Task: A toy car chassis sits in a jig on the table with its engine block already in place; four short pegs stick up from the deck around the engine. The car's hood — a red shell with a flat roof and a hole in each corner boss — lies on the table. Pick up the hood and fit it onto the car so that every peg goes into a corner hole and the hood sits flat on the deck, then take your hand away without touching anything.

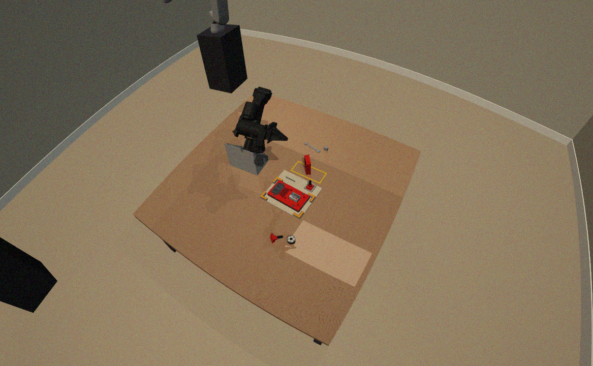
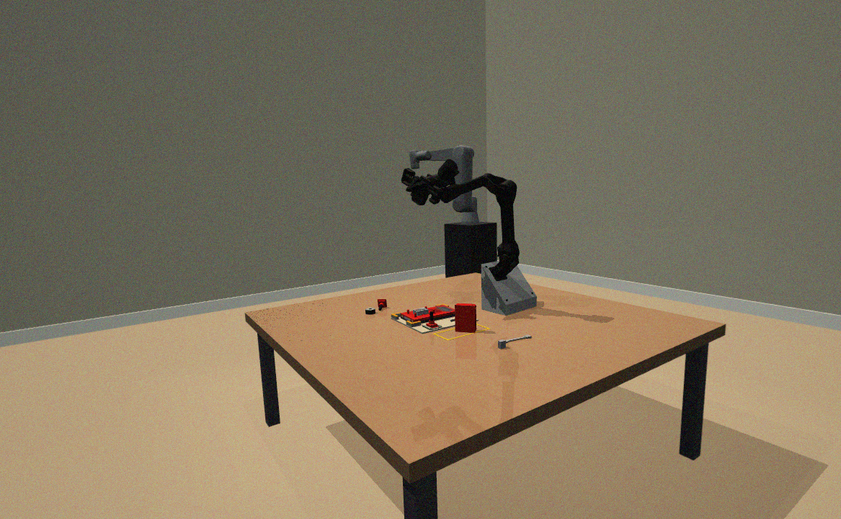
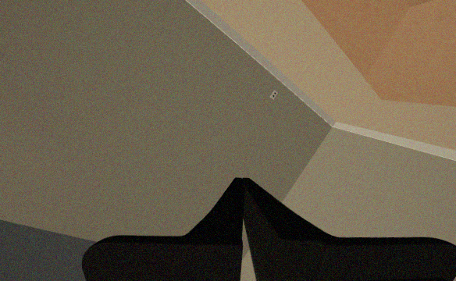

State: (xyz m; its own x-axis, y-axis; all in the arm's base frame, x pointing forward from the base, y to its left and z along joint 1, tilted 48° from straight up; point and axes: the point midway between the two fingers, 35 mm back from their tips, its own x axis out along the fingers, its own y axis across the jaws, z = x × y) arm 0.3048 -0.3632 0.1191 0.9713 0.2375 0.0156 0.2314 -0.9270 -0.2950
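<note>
The red hood lies 3 cm behind my gripper tip, 26 cm to the left of it and 44 cm below it. From my gripper tip the other things lie so: round part: 8 cm ahead, 17 cm to the right, 48 cm below; pale jig plate: 4 cm behind, 7 cm to the left, 48 cm below.
</note>
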